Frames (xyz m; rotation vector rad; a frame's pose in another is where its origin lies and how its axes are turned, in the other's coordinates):
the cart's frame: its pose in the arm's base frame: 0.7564 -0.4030 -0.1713 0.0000 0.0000 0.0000
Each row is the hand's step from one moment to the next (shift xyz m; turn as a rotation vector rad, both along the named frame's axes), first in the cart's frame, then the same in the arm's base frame.
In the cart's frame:
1: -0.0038 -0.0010 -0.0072 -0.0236 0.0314 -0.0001
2: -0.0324 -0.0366 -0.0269 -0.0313 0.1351 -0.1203
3: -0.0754 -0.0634 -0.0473 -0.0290 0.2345 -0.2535
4: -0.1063 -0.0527 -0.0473 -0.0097 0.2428 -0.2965
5: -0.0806 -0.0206 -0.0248 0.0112 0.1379 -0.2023
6: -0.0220 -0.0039 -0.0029 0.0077 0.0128 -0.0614
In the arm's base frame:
1: -0.0038 -0.0010 -0.0072 -0.0236 0.0314 -0.0001
2: -0.0324 -0.0366 -0.0269 -0.0313 0.1351 -0.1203
3: -0.0754 -0.0634 -0.0473 -0.0290 0.2345 -0.2535
4: -0.1063 -0.0527 -0.0473 -0.0097 0.2428 -0.2965
5: -0.0806 -0.0206 -0.0248 0.0112 0.1379 -0.2023
6: -0.0220 -0.0039 -0.0029 0.0077 0.0128 -0.0614

